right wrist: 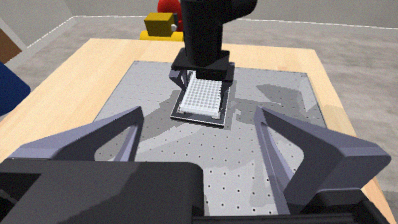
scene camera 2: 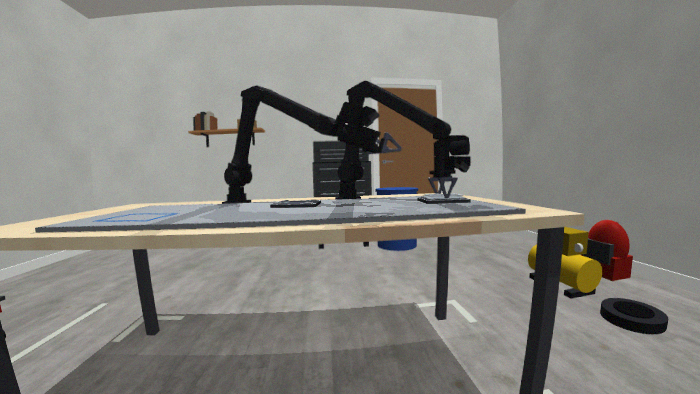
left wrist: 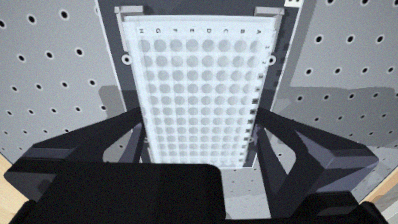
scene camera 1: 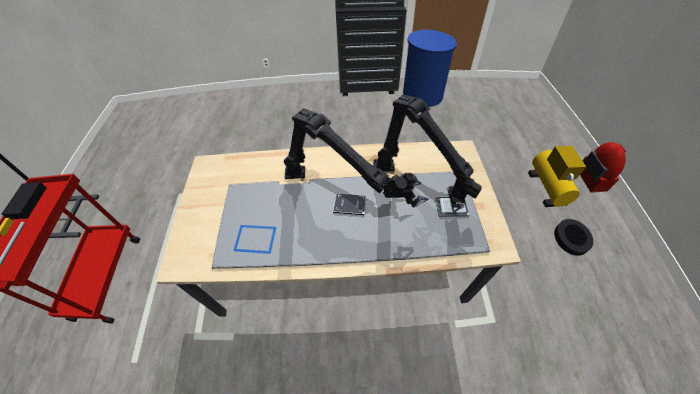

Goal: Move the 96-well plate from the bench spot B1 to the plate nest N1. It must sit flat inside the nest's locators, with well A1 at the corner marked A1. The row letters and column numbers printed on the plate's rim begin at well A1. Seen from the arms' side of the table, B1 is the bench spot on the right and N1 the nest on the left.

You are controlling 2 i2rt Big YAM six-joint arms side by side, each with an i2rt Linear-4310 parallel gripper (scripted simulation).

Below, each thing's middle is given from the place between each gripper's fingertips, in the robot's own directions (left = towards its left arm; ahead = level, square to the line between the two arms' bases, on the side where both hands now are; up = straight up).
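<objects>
The white 96-well plate [left wrist: 199, 118] is right at my left hand. My right gripper is 20 mm past the white 96-well plate, 200 mm to the right of it and 170 mm above it. Going by its middle, the white 96-well plate is nearer to my left hand than to my right gripper.
</objects>
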